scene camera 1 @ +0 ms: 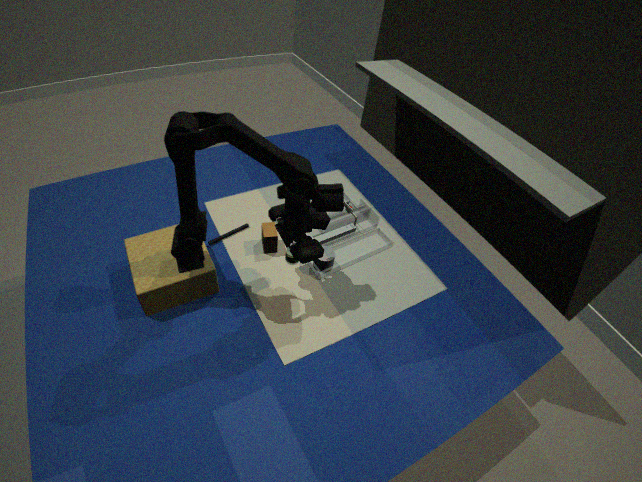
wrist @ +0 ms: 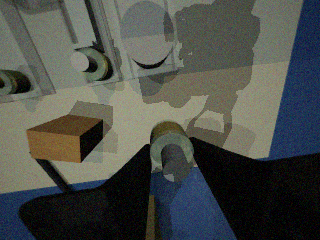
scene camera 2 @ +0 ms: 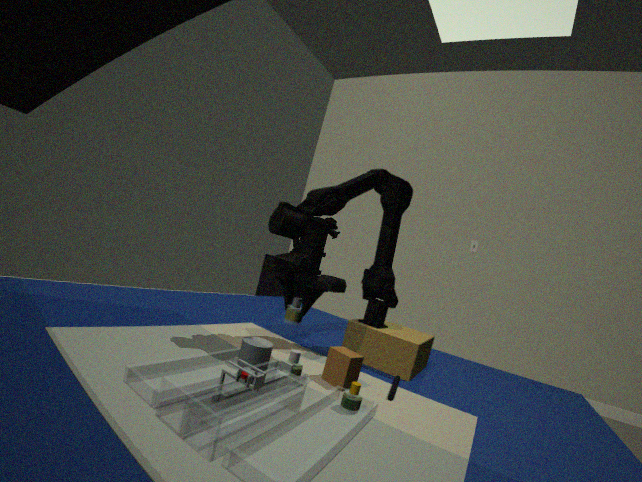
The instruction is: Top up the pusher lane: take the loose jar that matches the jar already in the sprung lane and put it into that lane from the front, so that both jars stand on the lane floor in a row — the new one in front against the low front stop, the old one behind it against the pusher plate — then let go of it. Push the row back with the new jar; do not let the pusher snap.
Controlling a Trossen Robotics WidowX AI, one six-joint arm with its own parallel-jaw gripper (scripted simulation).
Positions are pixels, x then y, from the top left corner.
Scene:
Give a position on a brown block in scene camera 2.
342, 367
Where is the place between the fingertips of the gripper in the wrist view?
169, 144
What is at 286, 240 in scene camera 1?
The gripper.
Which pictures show the gripper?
Scene camera 1, the wrist view and scene camera 2: all of them.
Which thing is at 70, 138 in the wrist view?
A brown block.

